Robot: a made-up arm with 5 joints.
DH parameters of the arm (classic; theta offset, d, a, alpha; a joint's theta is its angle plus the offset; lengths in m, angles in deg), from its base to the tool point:
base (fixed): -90 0.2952 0.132 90
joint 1: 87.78 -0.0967 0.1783 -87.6
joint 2: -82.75 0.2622 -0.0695 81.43
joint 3: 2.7 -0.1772 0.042 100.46
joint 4: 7.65 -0.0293 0.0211 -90
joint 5: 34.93 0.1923 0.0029 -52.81
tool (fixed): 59.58 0.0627 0 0
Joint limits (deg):
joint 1: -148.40..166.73
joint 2: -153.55..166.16
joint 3: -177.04..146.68
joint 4: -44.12..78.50
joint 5: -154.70..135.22
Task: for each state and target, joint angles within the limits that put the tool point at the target. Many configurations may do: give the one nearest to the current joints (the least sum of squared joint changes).
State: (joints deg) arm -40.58 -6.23 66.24 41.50 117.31
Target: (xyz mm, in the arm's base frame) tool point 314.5 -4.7 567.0
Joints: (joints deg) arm -3.95 -3.06 24.79 61.85 106.75
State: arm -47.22 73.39 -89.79 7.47 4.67
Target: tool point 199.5 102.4 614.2
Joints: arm -40.12 52.53 -48.58 41.81 21.89
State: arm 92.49 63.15 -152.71 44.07 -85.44
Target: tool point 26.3 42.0 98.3
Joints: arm 71.98 75.96 -150.95 12.53 -81.06
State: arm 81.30 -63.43 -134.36 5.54 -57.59
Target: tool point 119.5 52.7 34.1
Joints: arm 85.62 -57.88 -140.53 26.63 -50.76
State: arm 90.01 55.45 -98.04 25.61 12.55
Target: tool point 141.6 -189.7 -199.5
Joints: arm 132.61 29.85 -102.42 60.00 13.34
